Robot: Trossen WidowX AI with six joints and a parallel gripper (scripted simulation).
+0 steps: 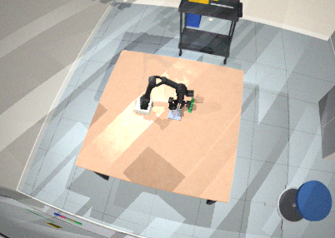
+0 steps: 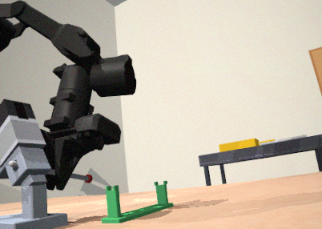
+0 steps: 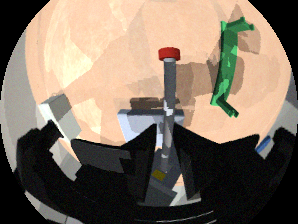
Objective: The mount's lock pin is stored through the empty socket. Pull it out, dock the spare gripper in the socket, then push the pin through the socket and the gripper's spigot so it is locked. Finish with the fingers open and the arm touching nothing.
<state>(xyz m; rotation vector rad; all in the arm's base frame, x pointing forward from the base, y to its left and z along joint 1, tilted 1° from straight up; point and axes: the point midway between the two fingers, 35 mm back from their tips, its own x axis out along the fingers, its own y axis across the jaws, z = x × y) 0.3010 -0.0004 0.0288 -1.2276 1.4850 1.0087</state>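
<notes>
The socket is 4 cm to the right of my gripper tip and 2 cm behind it. Also, from my gripper tip: spare gripper: 7 cm above, 4 cm to the right, 3 cm behind; green cradle: 11 cm ahead, 6 cm to the left, 2 cm below.
</notes>
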